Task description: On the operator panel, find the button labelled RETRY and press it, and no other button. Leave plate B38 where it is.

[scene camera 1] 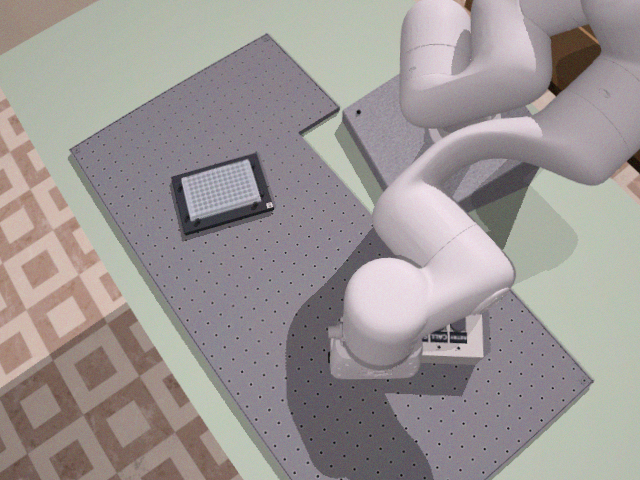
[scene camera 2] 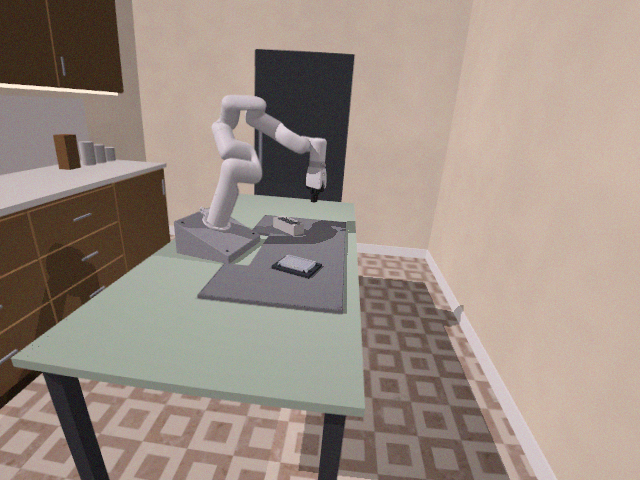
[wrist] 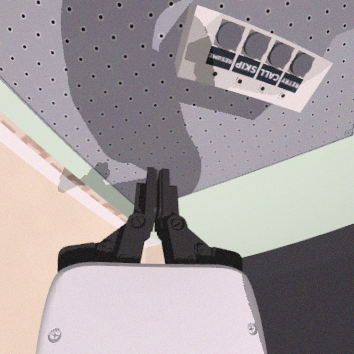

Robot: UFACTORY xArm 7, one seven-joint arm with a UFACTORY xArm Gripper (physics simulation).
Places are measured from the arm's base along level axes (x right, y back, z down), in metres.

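Pixels of known places: gripper, fingertip midpoint: (scene camera 2: pixel 314 201) (wrist: pixel 155 179); arm's base at its link origin: (scene camera 1: pixel 464 124) (scene camera 2: pixel 216 223).
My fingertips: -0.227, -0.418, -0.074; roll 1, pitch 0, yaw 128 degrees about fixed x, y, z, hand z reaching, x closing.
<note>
Ahead of a thing's pixels: the offset from my fingertips to its top centre, as dx, dy, dz. Level surfaces: height alone.
The white operator panel {-0.004, +0.125, +0.106} (scene camera 1: pixel 470 350) (scene camera 2: pixel 287 225) (wrist: pixel 192 67) stands on the grey perforated board. In the wrist view its four round dark buttons are in a row, labelled RESUME, SKIP, CALL and RETRY. The RETRY button {-0.020, +0.170, +0.106} (wrist: pixel 301 63) is at the right end of the row. In scene camera 1 the arm hides the left part of the panel. My gripper (scene camera 2: pixel 313 200) (wrist: pixel 155 179) is shut and empty, raised well above the board and apart from the panel. In scene camera 1 its fingers are hidden under the wrist. Plate B38 {+0.424, +0.025, +0.135} (scene camera 1: pixel 221 190) (scene camera 2: pixel 297 264) lies flat in a black holder.
The black holder (scene camera 1: pixel 228 227) (scene camera 2: pixel 281 268) is on the perforated board {dz +0.162} (scene camera 1: pixel 206 113) (scene camera 2: pixel 268 298), at the end away from the panel. The arm's grey base block (scene camera 1: pixel 369 139) (scene camera 2: pixel 199 248) stands beside the board on the green table {dz +0.174} (scene camera 1: pixel 170 56) (scene camera 2: pixel 206 351).
</note>
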